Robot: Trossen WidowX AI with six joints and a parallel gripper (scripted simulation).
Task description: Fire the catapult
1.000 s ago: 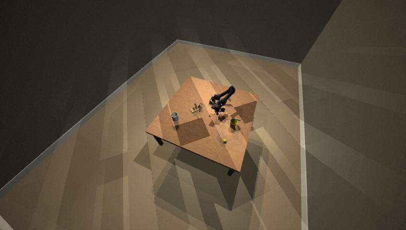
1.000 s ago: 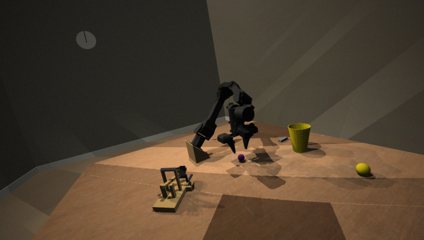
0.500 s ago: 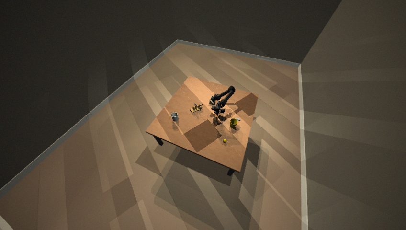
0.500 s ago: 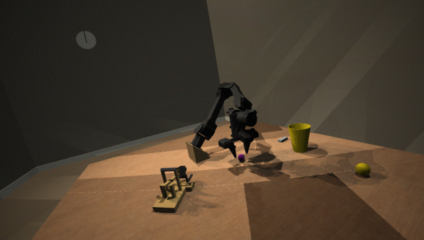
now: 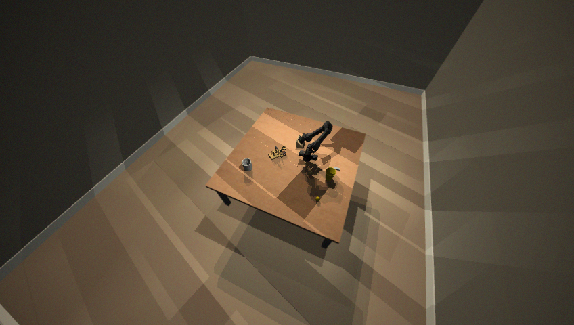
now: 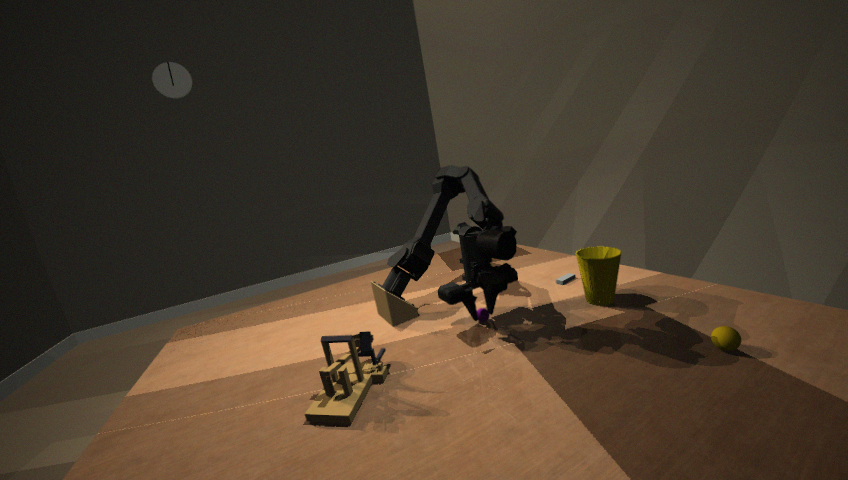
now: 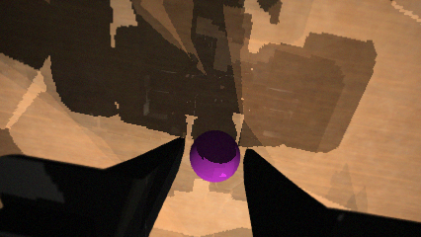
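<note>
Right now the wooden catapult is 2 cm ahead of my gripper tip, 30 cm to the right of it and 4 cm above it. From my gripper tip the other things lie so: small grey block: 1 cm behind, 30 cm to the left; then yellow cup: 13 cm ahead, 25 cm to the left, 2 cm above; then purple ball: 1 cm above.
</note>
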